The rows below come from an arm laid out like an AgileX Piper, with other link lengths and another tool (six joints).
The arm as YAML. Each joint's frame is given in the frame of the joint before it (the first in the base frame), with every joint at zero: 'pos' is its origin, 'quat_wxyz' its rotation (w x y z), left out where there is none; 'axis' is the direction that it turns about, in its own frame. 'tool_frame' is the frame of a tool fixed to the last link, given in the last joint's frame.
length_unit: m
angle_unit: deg
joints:
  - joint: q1
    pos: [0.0, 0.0, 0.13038]
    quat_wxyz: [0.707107, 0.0, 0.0, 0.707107]
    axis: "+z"
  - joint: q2
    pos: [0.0, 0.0, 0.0]
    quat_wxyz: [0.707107, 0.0, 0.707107, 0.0]
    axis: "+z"
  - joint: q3
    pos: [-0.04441, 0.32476, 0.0]
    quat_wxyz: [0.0, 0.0, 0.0, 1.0]
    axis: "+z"
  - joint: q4
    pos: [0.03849, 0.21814, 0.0]
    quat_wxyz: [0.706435, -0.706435, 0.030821, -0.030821]
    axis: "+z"
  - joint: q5
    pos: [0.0, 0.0, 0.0]
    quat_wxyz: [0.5, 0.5, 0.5, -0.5]
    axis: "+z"
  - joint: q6
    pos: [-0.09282, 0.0, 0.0]
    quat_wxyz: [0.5, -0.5, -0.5, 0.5]
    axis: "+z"
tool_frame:
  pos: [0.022, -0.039, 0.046]
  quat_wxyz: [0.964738, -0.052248, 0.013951, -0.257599]
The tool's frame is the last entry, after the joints.
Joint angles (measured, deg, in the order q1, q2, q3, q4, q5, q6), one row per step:
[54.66, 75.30, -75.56, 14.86, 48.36, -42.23]
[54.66, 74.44, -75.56, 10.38, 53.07, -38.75]
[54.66, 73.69, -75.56, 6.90, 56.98, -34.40]
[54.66, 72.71, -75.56, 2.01, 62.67, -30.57]
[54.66, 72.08, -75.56, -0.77, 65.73, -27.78]
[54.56, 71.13, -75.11, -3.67, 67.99, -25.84]
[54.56, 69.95, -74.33, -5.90, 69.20, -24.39]
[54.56, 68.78, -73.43, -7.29, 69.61, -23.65]
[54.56, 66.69, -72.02, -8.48, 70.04, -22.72]
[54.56, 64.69, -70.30, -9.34, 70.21, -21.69]
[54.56, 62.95, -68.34, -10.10, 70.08, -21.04]
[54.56, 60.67, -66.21, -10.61, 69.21, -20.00]
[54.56, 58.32, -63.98, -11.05, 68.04, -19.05]
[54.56, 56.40, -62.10, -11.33, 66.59, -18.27]
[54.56, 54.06, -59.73, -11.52, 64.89, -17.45]
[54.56, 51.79, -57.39, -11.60, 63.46, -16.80]
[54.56, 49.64, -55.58, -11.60, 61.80, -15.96]
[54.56, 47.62, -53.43, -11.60, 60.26, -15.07]
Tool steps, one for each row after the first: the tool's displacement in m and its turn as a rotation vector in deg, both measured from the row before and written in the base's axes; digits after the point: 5 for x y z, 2 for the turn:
[-0.00085, -0.01202, -0.00669, -4.74, 0.79, -1.82]
[0.00008, -0.00978, -0.00399, -3.35, 1.58, -3.03]
[0.00040, -0.01576, -0.00669, -5.52, 0.77, -3.22]
[0.00094, -0.00908, -0.00254, -2.70, 0.44, -2.68]
[0.00127, -0.01036, -0.00261, -2.44, -0.51, -2.27]
[-0.00004, -0.00912, -0.00162, -1.40, -0.78, -1.70]
[-0.00105, -0.00716, -0.00106, -0.62, -0.78, -0.91]
[-0.00402, -0.01060, -0.00028, -0.10, -0.78, -1.06]
[-0.00424, -0.00957, -0.00200, 0.03, -0.41, -1.06]
[-0.00372, -0.00832, -0.00411, -0.24, -0.35, -0.67]
[-0.00465, -0.00845, -0.00238, 0.96, -0.68, -0.82]
[-0.00469, -0.00809, -0.00270, 1.19, -0.81, -0.66]
[-0.00349, -0.00560, -0.00207, 1.36, -0.85, -0.41]
[-0.00466, -0.00675, -0.00337, 1.58, -0.86, -0.36]
[-0.00492, -0.00673, -0.00422, 1.33, -0.63, -0.24]
[-0.00416, -0.00527, -0.00151, 1.99, -0.86, -0.32]
[-0.00404, -0.00514, -0.00407, 1.55, -0.48, -0.36]

